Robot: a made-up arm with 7 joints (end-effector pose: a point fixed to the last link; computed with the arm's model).
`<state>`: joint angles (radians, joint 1 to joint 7).
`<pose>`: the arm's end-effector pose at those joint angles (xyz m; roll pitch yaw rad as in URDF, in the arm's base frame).
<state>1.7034 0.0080 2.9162 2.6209 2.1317 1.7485 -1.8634</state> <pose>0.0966 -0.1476 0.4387 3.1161 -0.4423 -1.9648</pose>
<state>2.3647 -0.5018 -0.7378 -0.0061 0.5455 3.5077 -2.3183</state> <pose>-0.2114 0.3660 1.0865 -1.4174 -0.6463 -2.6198</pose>
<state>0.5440 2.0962 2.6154 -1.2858 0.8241 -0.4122 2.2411</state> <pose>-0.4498 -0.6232 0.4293 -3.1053 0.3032 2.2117</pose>
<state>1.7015 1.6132 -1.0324 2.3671 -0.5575 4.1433 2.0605</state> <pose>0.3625 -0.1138 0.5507 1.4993 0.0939 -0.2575</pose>
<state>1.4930 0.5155 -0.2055 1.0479 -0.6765 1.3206 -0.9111</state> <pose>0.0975 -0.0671 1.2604 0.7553 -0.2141 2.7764</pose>
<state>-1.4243 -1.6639 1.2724 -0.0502 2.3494 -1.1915 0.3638</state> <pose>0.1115 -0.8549 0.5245 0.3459 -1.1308 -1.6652</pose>
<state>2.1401 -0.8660 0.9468 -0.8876 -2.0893 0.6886 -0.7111</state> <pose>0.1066 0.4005 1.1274 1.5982 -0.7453 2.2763</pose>
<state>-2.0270 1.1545 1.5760 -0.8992 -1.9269 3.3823 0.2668</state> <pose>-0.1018 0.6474 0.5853 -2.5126 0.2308 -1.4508</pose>
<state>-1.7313 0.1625 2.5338 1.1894 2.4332 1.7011 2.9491</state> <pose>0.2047 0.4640 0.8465 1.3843 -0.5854 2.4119</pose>
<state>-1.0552 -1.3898 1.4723 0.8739 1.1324 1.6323 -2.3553</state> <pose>0.5919 -0.4294 0.4820 -1.6253 -1.4237 -1.7397</pose>
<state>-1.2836 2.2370 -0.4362 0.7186 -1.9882 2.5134 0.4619</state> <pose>-0.2332 0.7008 0.1796 -0.9792 -0.0338 -0.2418</pose>
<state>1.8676 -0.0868 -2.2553 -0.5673 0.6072 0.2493 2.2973</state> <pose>-0.1662 0.1567 1.2670 -0.8841 0.1613 -0.9592</pose>
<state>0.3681 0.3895 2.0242 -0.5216 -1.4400 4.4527 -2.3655</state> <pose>-0.0394 -0.3207 1.1397 2.8459 -0.0892 -2.8233</pose>
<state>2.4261 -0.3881 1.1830 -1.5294 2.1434 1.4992 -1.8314</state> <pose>0.2667 0.3280 0.9994 -0.2322 1.3991 0.2022</pose>
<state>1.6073 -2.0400 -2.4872 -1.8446 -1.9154 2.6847 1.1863</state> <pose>-0.0171 0.0626 0.0531 -3.1225 -0.4616 -0.6301</pose>
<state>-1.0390 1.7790 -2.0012 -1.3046 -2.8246 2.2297 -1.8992</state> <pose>-0.1391 0.5869 0.6155 -1.1006 0.9606 0.4128</pose>
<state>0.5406 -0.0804 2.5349 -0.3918 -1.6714 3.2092 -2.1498</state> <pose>0.2788 -0.1155 1.1222 -1.5143 -1.0283 2.9085</pose>
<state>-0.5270 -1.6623 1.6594 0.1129 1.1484 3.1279 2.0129</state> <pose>0.6789 -0.3298 0.3968 3.0631 0.3214 0.7173</pose>
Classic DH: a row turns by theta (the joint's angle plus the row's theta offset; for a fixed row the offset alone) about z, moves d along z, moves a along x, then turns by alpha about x. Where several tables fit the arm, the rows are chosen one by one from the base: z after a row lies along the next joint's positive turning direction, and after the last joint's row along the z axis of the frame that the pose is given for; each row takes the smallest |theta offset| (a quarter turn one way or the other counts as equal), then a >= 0, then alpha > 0; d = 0 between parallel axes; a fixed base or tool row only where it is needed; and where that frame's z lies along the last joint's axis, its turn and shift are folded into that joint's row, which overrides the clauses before.
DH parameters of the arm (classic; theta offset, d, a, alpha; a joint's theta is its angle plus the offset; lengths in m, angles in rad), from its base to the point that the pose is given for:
joint 1: 0 0.4391 0 1.5708
joint 2: 0 0.0649 0 -1.5708
joint 3: 0 0.4116 0.0263 -1.5708
joint 4: 0 0.0614 -0.0175 1.5708
joint 5: 0 0.4221 0 1.5708
joint 6: 1.5708 0.0873 0.0717 1.5708
joint 7: 0 0.0098 0 0

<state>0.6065 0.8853 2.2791 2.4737 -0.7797 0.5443 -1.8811</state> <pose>-0.3342 0.0497 0.2794 -1.6345 0.1191 -0.6958</pose>
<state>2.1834 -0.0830 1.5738 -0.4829 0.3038 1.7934 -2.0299</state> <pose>0.1719 0.2508 1.1848 -0.6769 -0.2370 -1.0399</pose>
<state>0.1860 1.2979 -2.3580 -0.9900 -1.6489 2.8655 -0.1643</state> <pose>-0.4318 0.0178 0.8689 0.1372 0.5652 -1.1076</pose>
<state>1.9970 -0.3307 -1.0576 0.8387 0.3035 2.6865 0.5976</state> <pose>0.1608 0.4238 1.0440 0.0707 0.0541 -1.4165</pose>
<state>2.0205 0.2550 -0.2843 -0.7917 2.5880 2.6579 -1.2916</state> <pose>0.0533 -0.3325 1.0912 0.0222 0.5549 0.1839</pose>
